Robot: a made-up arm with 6 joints.
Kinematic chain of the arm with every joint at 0, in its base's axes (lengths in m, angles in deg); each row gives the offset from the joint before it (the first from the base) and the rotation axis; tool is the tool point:
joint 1: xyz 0 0 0.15 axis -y
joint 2: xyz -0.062 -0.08 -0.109 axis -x
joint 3: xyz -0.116 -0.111 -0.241 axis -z
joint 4: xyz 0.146 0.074 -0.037 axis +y
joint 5: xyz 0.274 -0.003 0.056 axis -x
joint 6: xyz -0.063 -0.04 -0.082 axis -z
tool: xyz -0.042 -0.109 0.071
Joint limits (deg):
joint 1: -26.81..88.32
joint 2: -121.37..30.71
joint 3: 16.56..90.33
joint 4: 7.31..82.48
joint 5: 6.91..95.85
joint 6: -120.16..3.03
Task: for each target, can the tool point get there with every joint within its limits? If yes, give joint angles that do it. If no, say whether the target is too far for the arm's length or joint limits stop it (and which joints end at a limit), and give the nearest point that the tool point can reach.
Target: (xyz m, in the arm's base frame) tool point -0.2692 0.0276 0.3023
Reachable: no: joint limits stop it (at a limit: joint 1, joint 2, joint 3, joint 5, joint 6) | nearest point 0.0698 0.2889 0.3742 | short by 0.434 m
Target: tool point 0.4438 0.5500 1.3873
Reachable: no: too far | nearest point 0.2941 0.2923 0.4459 | short by 0.987 m
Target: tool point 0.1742 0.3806 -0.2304
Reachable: yes | joints 6.16 -99.76 29.87 53.94 31.67 -39.96
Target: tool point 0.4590 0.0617 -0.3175
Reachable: yes | joints 59.07 -80.08 78.73 23.77 35.39 -11.69
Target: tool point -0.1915 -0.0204 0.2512
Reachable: no: joint limits stop it (at a limit: joint 1, joint 2, joint 3, joint 4, joint 5, joint 6) | nearest point 0.1776 0.0731 0.3082 | short by 0.385 m
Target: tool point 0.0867 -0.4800 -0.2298
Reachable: yes | joints 3.95 -10.38 54.77 28.93 68.18 -11.69
